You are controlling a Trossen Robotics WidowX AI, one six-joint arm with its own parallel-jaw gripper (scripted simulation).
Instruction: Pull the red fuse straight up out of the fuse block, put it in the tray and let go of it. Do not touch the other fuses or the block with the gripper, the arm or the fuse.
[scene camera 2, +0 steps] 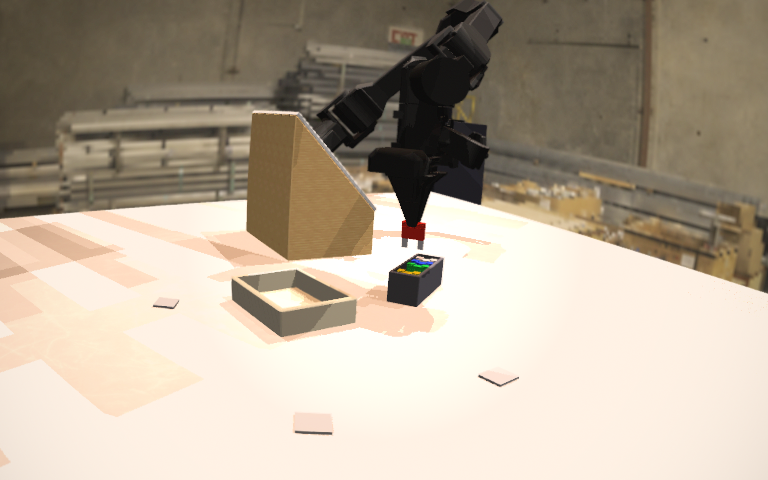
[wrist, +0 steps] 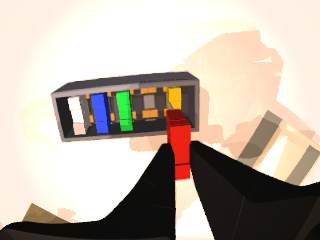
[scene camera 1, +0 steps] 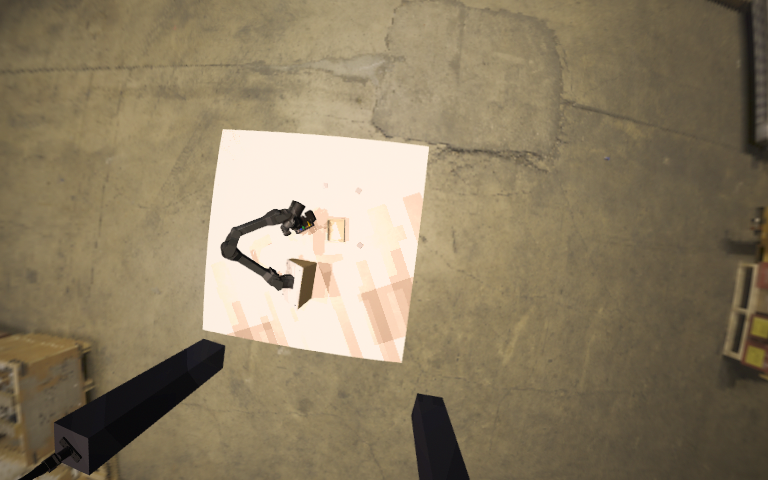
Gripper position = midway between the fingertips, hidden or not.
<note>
My gripper (scene camera 2: pixel 413 226) carries a red fuse (wrist: pixel 178 129). I also see a tray (scene camera 2: pixel 289 302).
My gripper also shows in the wrist view (wrist: pixel 179 150). Scene camera 1 does not show the red fuse, which is hidden by my gripper.
</note>
